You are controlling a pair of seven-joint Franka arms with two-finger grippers.
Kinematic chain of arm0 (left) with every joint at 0, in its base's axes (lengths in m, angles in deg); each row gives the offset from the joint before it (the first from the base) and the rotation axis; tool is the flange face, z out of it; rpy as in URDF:
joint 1: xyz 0 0 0.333 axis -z
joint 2: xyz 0 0 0 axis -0.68 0.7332 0
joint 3: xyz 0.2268 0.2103 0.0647 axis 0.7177 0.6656 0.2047
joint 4: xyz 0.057 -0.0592 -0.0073 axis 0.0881 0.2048 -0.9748
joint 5: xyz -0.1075 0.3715 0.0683 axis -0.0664 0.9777 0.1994
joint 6: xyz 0 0 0 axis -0.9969 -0.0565 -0.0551
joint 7: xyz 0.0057 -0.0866 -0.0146 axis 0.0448 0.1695 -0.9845
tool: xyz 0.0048 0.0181 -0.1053 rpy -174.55 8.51 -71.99
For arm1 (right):
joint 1: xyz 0 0 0.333 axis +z
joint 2: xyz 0 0 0 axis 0.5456 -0.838 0
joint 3: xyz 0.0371 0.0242 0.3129 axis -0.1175 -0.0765 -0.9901
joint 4: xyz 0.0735 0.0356 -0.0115 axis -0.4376 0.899 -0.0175
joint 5: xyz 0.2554 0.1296 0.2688 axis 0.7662 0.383 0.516
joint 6: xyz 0 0 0 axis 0.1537 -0.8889 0.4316
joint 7: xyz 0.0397 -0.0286 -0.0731 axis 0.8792 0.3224 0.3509
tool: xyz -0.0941 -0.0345 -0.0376 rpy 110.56 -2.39 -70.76
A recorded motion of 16 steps. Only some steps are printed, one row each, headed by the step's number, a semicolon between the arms.
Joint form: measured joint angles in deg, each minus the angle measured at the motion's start. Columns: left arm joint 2, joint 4, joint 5, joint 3, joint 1, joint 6, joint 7; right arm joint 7, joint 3, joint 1, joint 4, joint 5, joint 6, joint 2.
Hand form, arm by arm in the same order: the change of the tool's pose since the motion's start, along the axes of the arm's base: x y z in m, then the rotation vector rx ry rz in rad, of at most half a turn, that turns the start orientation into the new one. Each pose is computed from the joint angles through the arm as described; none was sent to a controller.
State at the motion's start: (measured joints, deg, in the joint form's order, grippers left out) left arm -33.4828 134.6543 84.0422 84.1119 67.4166 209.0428 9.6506; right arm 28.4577 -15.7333 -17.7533 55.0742 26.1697 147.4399 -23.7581
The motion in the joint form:
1: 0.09 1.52 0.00 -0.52 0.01 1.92 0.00; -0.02 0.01 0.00 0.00 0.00 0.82 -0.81
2: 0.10 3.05 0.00 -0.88 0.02 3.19 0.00; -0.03 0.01 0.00 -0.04 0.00 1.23 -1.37
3: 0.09 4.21 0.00 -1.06 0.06 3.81 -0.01; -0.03 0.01 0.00 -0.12 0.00 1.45 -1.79
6: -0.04 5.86 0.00 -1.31 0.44 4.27 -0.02; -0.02 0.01 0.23 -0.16 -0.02 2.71 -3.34
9: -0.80 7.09 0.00 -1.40 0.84 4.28 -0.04; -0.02 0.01 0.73 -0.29 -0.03 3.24 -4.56
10: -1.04 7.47 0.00 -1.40 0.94 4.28 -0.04; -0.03 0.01 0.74 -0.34 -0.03 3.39 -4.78
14: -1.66 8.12 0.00 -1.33 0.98 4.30 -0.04; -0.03 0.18 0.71 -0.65 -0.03 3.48 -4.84
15: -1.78 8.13 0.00 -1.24 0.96 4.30 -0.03; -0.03 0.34 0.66 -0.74 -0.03 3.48 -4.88
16: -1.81 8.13 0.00 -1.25 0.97 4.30 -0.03; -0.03 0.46 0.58 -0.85 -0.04 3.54 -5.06
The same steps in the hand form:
1: -0.0062 -0.0030 -0.0097 -0.0070 -0.0027 -0.0050; -0.0001 0.0001 -0.0078 0.0021 0.0006 -0.0011
2: -0.0131 -0.0040 -0.0192 -0.0082 0.0031 -0.0088; -0.0003 0.0001 -0.0131 0.0028 0.0029 -0.0017
3: -0.0188 -0.0039 -0.0265 -0.0058 0.0122 -0.0112; -0.0003 0.0002 -0.0168 0.0030 0.0052 -0.0020
6: -0.0294 -0.0069 -0.0359 -0.0001 0.0300 -0.0208; -0.0024 0.0026 -0.0318 0.0050 0.0106 0.0013
9: -0.0365 -0.0098 -0.0354 0.0030 0.0375 -0.0291; -0.0060 0.0074 -0.0436 0.0039 0.0206 0.0094
10: -0.0385 -0.0102 -0.0352 0.0042 0.0396 -0.0310; -0.0060 0.0076 -0.0455 0.0043 0.0211 0.0092
14: -0.0402 -0.0091 -0.0324 0.0053 0.0393 -0.0310; -0.0033 0.0062 -0.0441 0.0051 0.0153 0.0057
15: -0.0394 -0.0081 -0.0311 0.0054 0.0371 -0.0297; -0.0020 0.0043 -0.0441 0.0039 0.0140 0.0025
16: -0.0394 -0.0084 -0.0308 0.0051 0.0367 -0.0300; -0.0008 0.0024 -0.0454 0.0029 0.0139 -0.0007

